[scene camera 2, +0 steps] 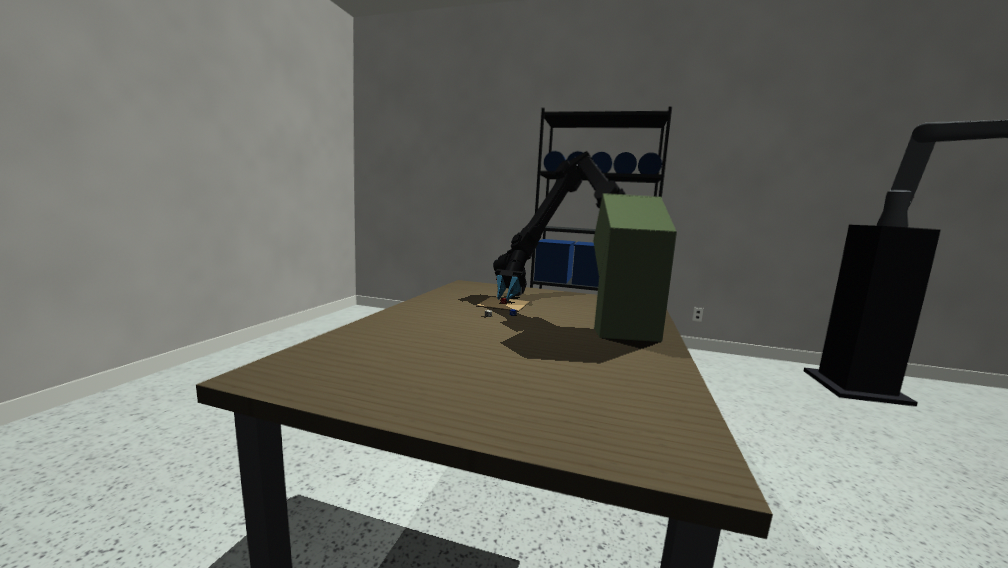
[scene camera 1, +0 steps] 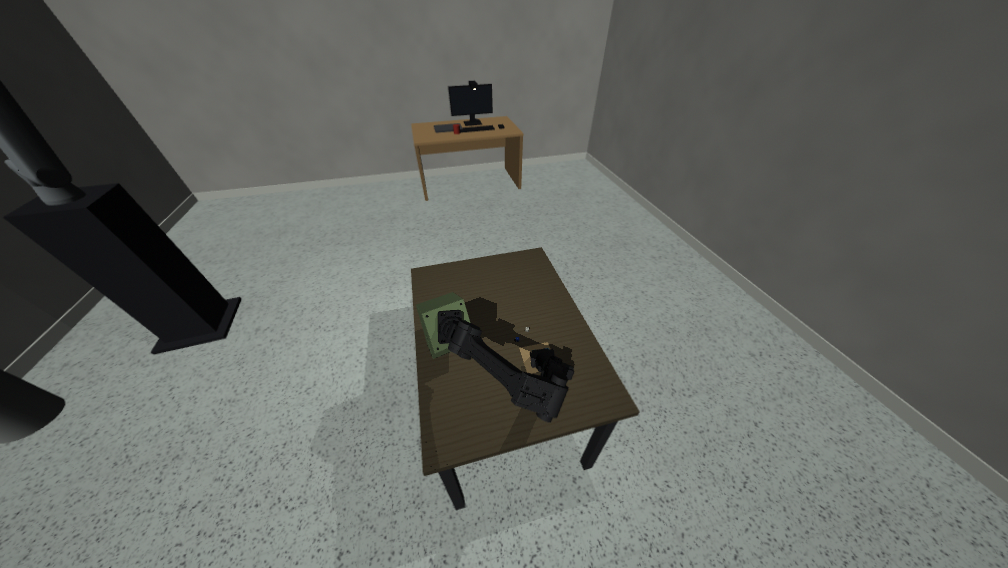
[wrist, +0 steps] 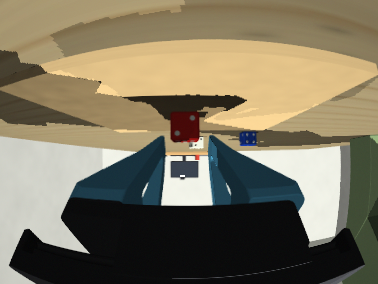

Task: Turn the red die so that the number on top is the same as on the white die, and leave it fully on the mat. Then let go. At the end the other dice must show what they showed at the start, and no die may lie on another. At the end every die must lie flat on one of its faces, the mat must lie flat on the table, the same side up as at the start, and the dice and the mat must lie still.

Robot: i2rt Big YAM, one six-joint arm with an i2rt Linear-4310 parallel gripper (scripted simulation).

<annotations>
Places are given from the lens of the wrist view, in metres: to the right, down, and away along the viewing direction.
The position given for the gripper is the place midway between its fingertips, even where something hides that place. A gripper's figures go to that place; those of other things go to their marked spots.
gripper [wrist: 186,143]: 0.00, 0.00, 0.13
red die [wrist: 184,126]: 0.00, -0.01, 0.11
tan mat [wrist: 233,84]: 0.02, -0.02, 0.07
The marked spots on the red die and the tan mat are 0.05 m apart.
</annotations>
